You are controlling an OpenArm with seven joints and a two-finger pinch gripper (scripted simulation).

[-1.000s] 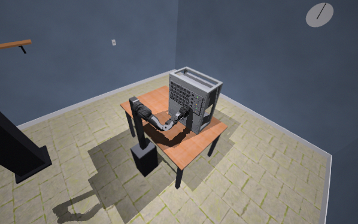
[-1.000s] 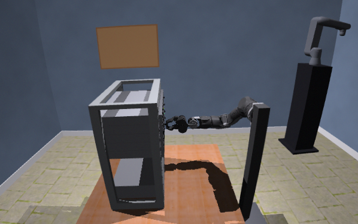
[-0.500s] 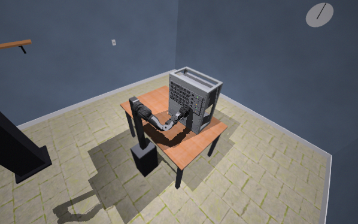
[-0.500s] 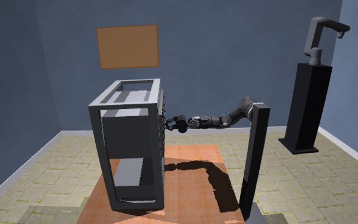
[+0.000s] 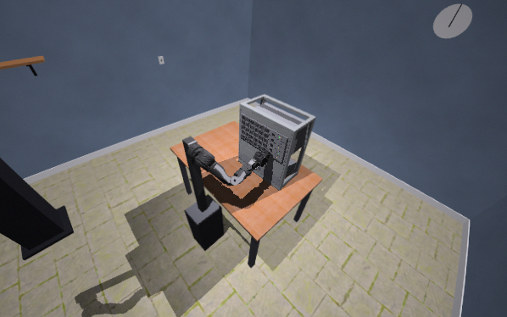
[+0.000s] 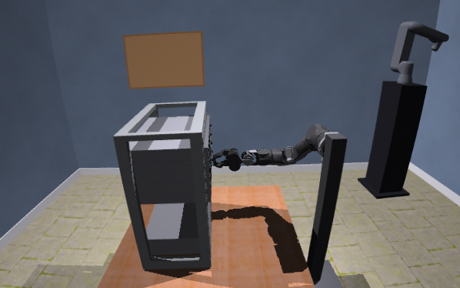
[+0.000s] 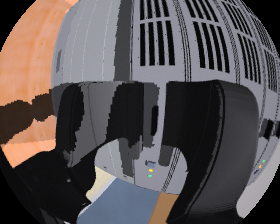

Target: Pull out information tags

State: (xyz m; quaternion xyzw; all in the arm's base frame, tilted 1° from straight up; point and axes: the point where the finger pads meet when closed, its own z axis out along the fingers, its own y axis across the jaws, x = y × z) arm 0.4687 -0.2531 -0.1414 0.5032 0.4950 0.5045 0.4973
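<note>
My hand is 5 cm short of the information tag.
</note>
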